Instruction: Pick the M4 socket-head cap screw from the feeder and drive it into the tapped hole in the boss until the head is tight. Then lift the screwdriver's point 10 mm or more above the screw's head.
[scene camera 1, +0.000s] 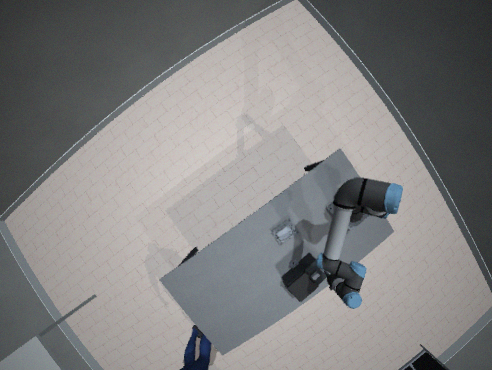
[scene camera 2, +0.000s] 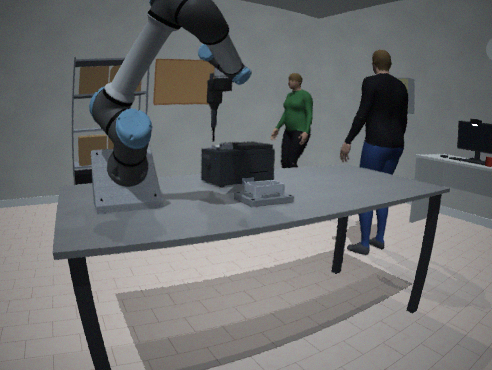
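Observation:
My screwdriver points straight down, its tip a little above the left part of the feeder's top in scene camera 2; any gap is too small to judge. In scene camera 1 the wrist hides the tip. The feeder is a dark box on the table. A light grey part sits on a flat plate in front of the feeder. The screw, the boss and its tapped hole are too small to make out. Whether the tip bears a screw cannot be seen.
The arm rises from a base plate at one end of the table. A person in blue trousers stands near the table's far end. A person in green stands behind it.

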